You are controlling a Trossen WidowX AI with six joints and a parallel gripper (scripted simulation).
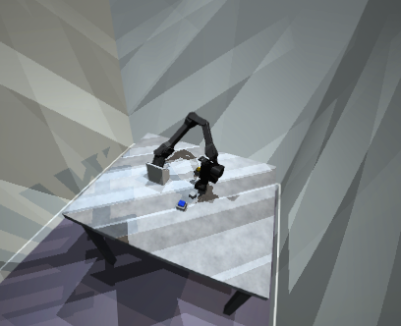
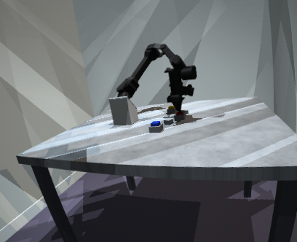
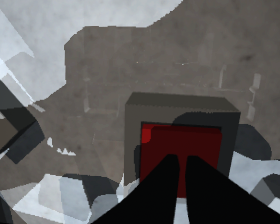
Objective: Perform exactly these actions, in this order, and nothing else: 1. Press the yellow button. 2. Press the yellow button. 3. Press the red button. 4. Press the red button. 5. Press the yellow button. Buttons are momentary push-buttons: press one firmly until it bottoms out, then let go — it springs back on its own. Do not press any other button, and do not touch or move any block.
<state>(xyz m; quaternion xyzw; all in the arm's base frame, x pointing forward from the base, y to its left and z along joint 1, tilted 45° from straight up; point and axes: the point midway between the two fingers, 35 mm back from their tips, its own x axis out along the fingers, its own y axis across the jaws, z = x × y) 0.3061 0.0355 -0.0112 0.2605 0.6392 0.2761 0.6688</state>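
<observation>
The red button lies 10 mm below my gripper tip. Round my gripper tip: yellow button 80 mm behind, 140 mm to the left; then blue button 70 mm behind, 160 mm to the right.
</observation>
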